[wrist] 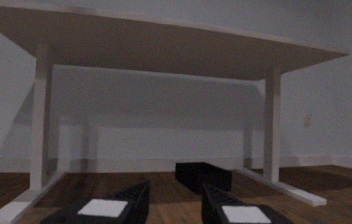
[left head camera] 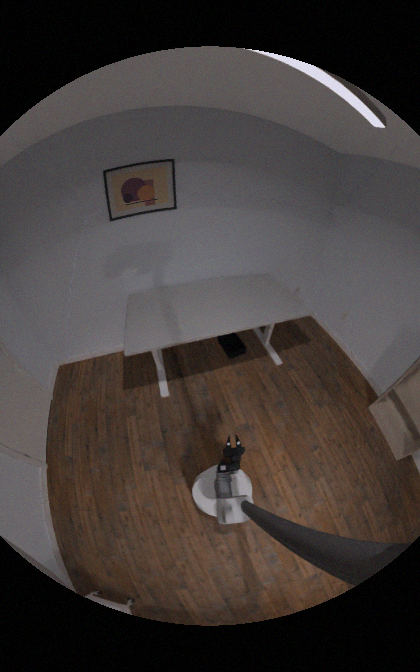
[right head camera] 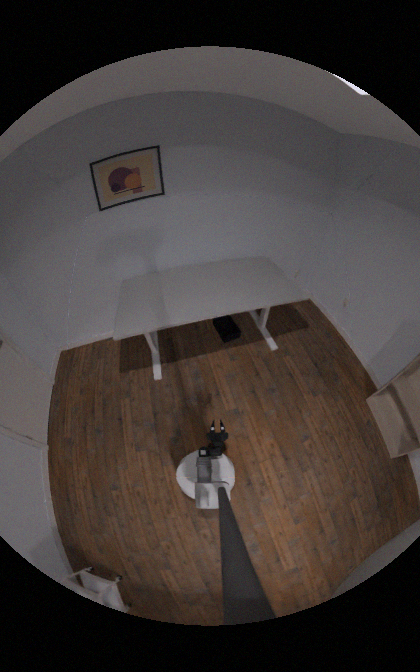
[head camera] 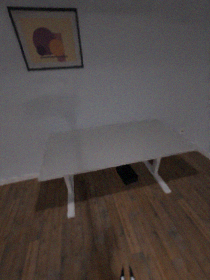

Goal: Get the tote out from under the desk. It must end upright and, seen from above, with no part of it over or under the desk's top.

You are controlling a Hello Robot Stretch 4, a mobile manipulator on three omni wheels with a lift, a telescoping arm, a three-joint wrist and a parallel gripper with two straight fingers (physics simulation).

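Places are measured from the robot's base along level axes (x ahead, y left, z up), in centimetres.
Pixels of known places: gripper, between the fingertips: (wrist: 175,197) (head camera: 126,265).
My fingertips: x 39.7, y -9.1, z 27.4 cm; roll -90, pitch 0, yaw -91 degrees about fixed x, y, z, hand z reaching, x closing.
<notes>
Behind a point stands the place of what it marks.
A black tote (head camera: 127,174) {x 148.9, y -26.3, z -2.5 cm} (left head camera: 232,345) (right head camera: 227,329) (wrist: 202,176) {x 130.2, y -22.9, z 6.3 cm} stands on the floor under the desk, nearer its right leg; the desk top hides its far part in the three head views. The desk (head camera: 115,145) {x 125.8, y -6.5, z 69.2 cm} (left head camera: 210,307) (right head camera: 200,295) (wrist: 165,45) {x 117.4, y -3.1, z 66.8 cm} has a pale top and two white legs. My gripper (head camera: 128,276) (left head camera: 233,438) (right head camera: 218,423) (wrist: 175,197) {x 39.7, y -9.1, z 27.4 cm} is open and empty, low in front of the desk and well apart from the tote. In the wrist view the tote shows beyond the right finger, which may hide a little of its near bottom edge.
The desk's left leg (left head camera: 160,375) (wrist: 41,120) {x 117.4, y 51.9, z 31.3 cm} and right leg (left head camera: 270,345) (wrist: 272,125) {x 146.4, y -64.9, z 32.5 cm} have feet reaching forward on both sides of the tote. A pale shelf-like unit (right head camera: 382,420) stands at the right. A white cart (right head camera: 100,592) is at the lower left. A wall is behind the desk.
</notes>
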